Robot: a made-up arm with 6 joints.
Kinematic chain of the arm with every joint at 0, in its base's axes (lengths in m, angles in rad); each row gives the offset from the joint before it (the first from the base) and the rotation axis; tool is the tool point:
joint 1: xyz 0 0 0.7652 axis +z
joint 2: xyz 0.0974 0 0 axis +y
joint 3: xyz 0 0 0.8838 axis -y
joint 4: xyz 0 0 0.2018 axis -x
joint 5: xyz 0.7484 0 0 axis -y
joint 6: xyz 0.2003 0 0 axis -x
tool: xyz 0 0 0
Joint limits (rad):
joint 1: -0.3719..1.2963
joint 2: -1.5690..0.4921
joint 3: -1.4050..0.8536
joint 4: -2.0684..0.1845
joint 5: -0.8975..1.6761
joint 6: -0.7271..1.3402
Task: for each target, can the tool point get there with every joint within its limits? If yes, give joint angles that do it. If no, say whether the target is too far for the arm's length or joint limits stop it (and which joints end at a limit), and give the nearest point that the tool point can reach.
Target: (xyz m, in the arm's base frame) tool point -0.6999 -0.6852 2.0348
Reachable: yes | joints 0.8909 -1.1379 0.4913 -1.6869 -0.6070 0.3345
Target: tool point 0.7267 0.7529 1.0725
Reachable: yes | joints 0.8403 0.1829 -0.6532 -1.4185 0.1980 1.0194
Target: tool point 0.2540 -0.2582 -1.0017
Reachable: no: joint limits stop it (at a limit: joint 1, joint 2, joint 3) | nearest point 0.4141 -0.1794 0.5715 | short by 1.583 m
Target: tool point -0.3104 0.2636 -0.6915
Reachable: no: joint limits stop it (at a limit: joint 1, joint 2, joint 3) | nearest point 0.0695 0.4246 0.5800 | short by 1.337 m
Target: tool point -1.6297 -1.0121 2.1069
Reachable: no: too far | nearest point -1.2021 -0.7466 1.7719 | short by 0.605 m
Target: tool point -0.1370 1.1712 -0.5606
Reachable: no: joint limits stop it (at a limit: joint 1, joint 2, joint 4) | nearest point 0.1446 0.7582 0.6145 | short by 1.277 m
